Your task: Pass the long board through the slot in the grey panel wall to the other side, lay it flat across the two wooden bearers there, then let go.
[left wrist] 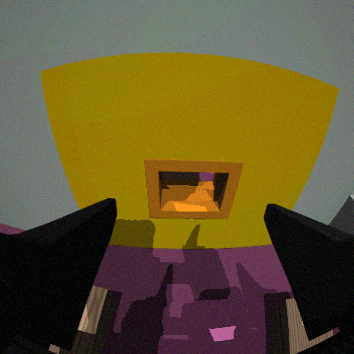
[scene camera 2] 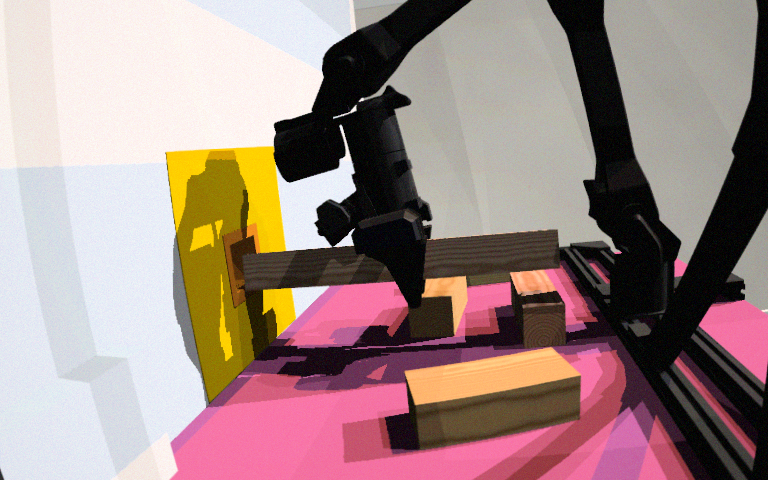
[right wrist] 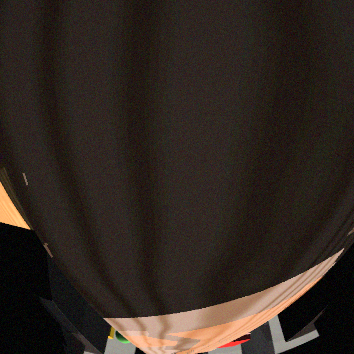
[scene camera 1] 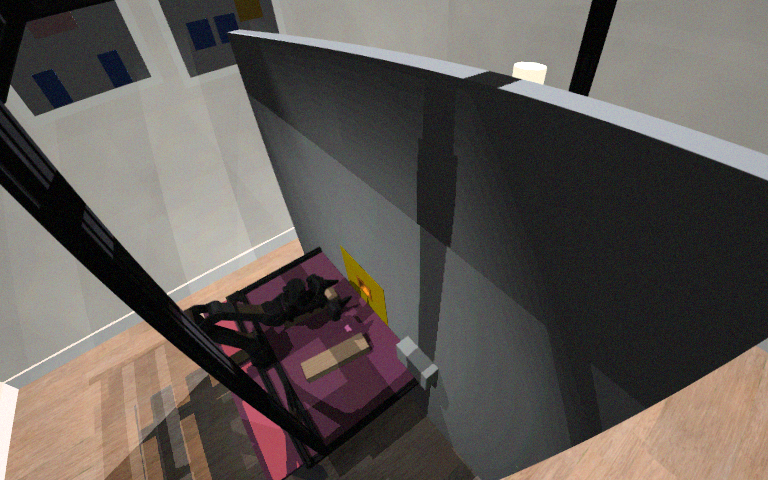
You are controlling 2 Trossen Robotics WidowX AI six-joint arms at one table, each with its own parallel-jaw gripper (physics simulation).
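Pixels of known places: left gripper, between the fingertips: (left wrist: 194, 210) (scene camera 1: 345, 288); right gripper, between the fingertips: (scene camera 2: 418, 300); left arm's base, origin of its link: (scene camera 1: 265, 361); right arm's base, origin of its link: (scene camera 2: 644, 308).
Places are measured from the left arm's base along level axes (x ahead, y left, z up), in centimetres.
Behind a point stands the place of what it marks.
The long board (scene camera 2: 492, 249) @(x 74.8, y -2.5, z 8.4 cm) (right wrist: 175, 150) is held roughly level, its left end at the orange-framed slot (scene camera 2: 231, 266) @(x 48.5, y -5.8, z 9.3 cm) (left wrist: 152, 190) @(x 43.1, y 1.8, z 9.1 cm) in scene camera 2; whether the end is inside is unclear. My right gripper (scene camera 2: 416, 294) @(x 66.6, y -0.4, z 3.1 cm) is shut on the board near its middle. The slot goes through the grey panel wall (scene camera 1: 351, 198) @(x 43.4, y -4.9, z 51.4 cm) (left wrist: 175, 25) @(x 43.3, y -0.1, z 23.5 cm). My left gripper (scene camera 1: 342, 291) @(x 36.0, y -1.4, z 13.9 cm) (left wrist: 194, 210) @(x 36.0, y -1.4, z 13.9 cm) is open and empty on the other side, facing the slot. One wooden bearer (scene camera 1: 334, 357) @(x 20.7, y -15.0, z 1.9 cm) lies beside it; another bearer (scene camera 1: 331, 293) @(x 33.7, y 9.0, z 1.9 cm) is partly hidden by the gripper. The board does not plainly show through the slot in the left wrist view.
A yellow plate (scene camera 1: 376, 300) @(x 43.1, y -9.8, z 9.4 cm) (scene camera 2: 178, 164) @(x 48.3, y -13.6, z 20.3 cm) (left wrist: 100, 110) @(x 43.1, y 5.7, z 17.2 cm) surrounds the slot. On the right arm's side, a near wooden block (scene camera 2: 492, 390) @(x 74.1, y -21.0, z 1.9 cm) and two blocks below the board, one block (scene camera 2: 431, 316) @(x 67.6, y 2.0, z 0.5 cm) and another (scene camera 2: 542, 325) @(x 79.5, y -3.6, z 0.4 cm), stand on the pink table. A grey block (scene camera 1: 416, 362) @(x 39.4, y -35.7, z 8.0 cm) juts from the wall.
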